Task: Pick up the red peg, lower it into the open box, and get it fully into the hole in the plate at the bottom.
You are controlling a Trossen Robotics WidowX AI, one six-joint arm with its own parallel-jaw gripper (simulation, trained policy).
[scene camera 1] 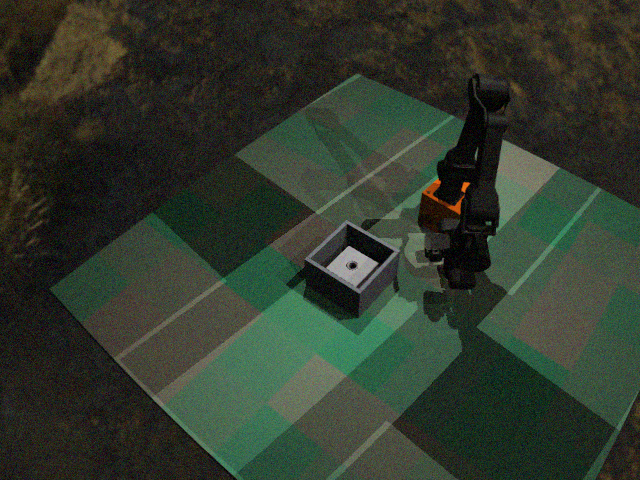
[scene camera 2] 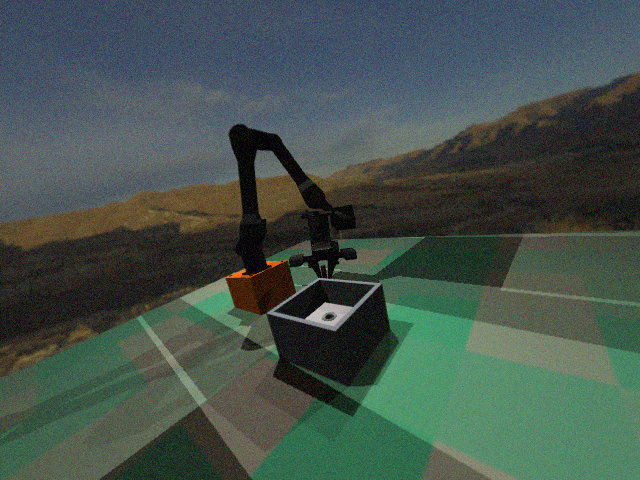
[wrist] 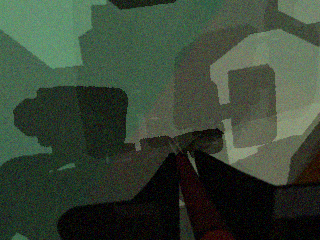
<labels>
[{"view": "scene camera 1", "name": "gripper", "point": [445,272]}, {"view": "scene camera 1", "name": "plate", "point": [351,265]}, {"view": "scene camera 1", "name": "dark grey box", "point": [355,301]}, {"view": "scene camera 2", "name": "gripper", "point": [326,286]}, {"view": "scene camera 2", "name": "dark grey box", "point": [339,352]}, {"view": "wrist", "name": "gripper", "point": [184,156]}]
</labels>
